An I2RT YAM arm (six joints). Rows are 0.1 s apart.
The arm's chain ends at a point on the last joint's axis. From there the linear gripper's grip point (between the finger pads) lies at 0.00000 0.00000 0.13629 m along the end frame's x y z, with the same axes.
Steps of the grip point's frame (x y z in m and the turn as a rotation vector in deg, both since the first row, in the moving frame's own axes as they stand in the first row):
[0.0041 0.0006 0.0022 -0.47 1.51 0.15]
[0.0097 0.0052 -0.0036 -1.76 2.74 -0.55]
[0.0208 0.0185 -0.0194 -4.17 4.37 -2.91]
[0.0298 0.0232 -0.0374 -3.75 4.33 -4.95]
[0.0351 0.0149 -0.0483 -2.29 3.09 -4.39]
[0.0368 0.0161 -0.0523 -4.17 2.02 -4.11]
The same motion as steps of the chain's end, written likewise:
[0.0005 -0.0005 0.0023 -0.47 1.51 0.15]
[0.0032 0.0010 -0.0034 -1.76 2.74 -0.55]
[0.0102 0.0089 -0.0186 -4.17 4.37 -2.91]
[0.0191 0.0148 -0.0367 -3.75 4.33 -4.95]
[0.0276 0.0097 -0.0480 -2.29 3.09 -4.39]
[0.0316 0.0064 -0.0519 -4.17 2.02 -4.11]

